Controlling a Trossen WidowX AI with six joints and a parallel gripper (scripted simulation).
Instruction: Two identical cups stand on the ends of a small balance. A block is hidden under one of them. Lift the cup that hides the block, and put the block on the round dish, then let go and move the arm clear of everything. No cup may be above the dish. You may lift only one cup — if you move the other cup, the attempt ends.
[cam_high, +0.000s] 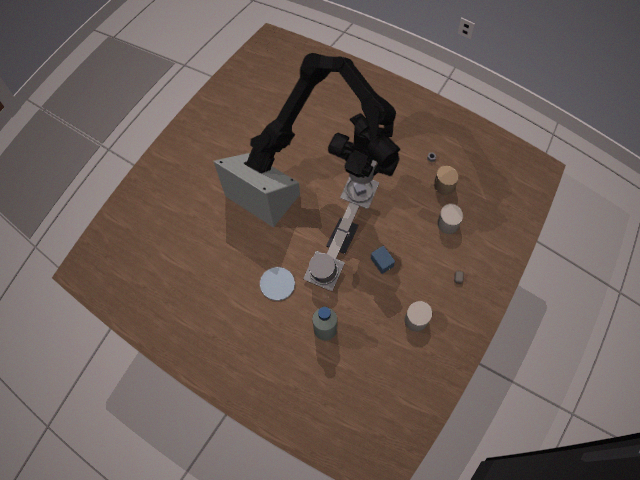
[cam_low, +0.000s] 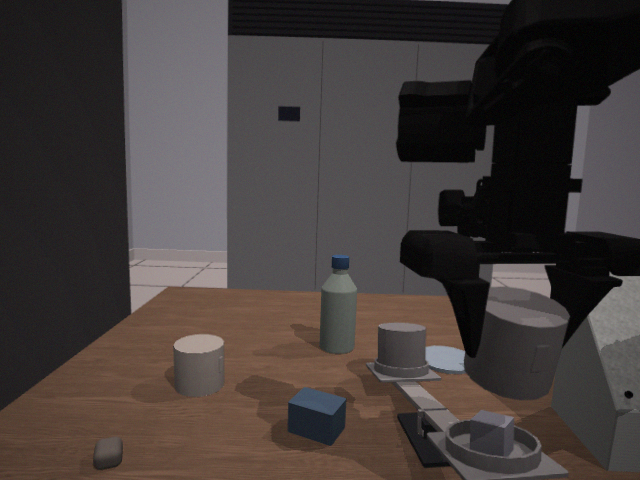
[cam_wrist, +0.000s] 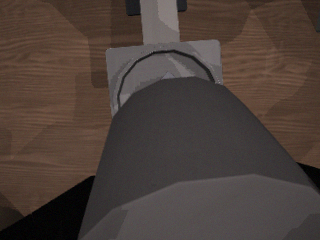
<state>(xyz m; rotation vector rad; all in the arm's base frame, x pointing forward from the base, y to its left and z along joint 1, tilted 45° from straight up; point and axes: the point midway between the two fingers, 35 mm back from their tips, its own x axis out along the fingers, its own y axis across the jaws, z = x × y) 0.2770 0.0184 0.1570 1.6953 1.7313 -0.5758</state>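
Now: gripper tip 360 mm to the left of the pale blue round dish, 170 mm above it and 60 mm past it. Round my gripper tip: small ring 260 mm to the left, 160 mm below, 120 mm ahead; blue box 160 mm ahead, 150 mm to the right, 150 mm below; cup 290 mm to the right, 110 mm below, 40 mm ahead.
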